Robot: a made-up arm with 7 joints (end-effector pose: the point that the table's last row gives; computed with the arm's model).
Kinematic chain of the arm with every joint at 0, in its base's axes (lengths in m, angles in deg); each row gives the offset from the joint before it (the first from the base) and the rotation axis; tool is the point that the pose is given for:
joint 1: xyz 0 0 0.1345 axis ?
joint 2: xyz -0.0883 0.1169 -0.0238 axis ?
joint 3: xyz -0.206 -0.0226 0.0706 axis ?
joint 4: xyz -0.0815 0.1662 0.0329 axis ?
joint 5: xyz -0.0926 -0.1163 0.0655 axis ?
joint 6: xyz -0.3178 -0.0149 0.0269 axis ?
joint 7: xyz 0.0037 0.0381 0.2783 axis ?
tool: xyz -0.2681 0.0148 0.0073
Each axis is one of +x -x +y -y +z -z.
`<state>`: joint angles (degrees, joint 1 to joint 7).
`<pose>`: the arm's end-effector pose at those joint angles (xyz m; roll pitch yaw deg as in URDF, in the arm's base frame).
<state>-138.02 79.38 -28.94 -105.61 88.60 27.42 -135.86</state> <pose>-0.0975 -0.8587 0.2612 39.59 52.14 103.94</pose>
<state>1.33 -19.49 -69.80 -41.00 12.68 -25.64 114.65</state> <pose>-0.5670 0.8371 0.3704 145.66 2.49 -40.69</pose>
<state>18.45 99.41 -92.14 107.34 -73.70 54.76 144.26</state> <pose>-0.5573 -0.2415 -0.0077 67.47 60.28 20.02</pose>
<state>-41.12 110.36 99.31 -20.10 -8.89 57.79 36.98</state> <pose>0.5540 -0.0673 -0.5015 -101.24 -12.77 -134.43</pose>
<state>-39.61 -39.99 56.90 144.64 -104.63 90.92 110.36</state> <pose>0.0377 0.0391 -0.0889 120.19 8.32 -172.83</pose>
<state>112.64 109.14 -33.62 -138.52 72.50 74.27 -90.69</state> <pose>0.4021 0.0288 0.4677 126.70 58.49 -24.57</pose>
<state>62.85 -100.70 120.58 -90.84 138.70 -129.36 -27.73</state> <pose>-0.1277 -0.1590 0.6516 -13.22 32.97 -147.26</pose>
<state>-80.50 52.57 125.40 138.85 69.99 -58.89 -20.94</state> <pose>-0.1361 -0.4510 0.5576 -31.89 51.34 -137.71</pose>
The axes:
joint 1: -z
joint 2: -y
joint 3: +x
joint 4: -y
joint 5: -x
joint 6: +z
joint 7: -x

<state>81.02 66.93 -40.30 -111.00 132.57 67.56 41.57</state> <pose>0.7200 0.4144 0.1440 107.49 35.85 141.67</pose>
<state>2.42 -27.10 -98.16 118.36 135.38 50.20 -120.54</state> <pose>-0.2208 -0.4367 -0.1354 -66.29 -17.49 66.33</pose>
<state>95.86 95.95 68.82 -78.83 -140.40 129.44 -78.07</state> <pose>-0.0895 0.2111 -0.5733 -59.92 -22.86 -169.71</pose>
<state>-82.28 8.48 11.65 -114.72 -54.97 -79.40 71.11</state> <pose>0.0146 0.1527 0.4274 -179.77 3.88 -61.69</pose>
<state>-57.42 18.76 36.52 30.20 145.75 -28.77 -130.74</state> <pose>-0.7725 -0.2917 -0.3738 25.26 -69.66 43.77</pose>
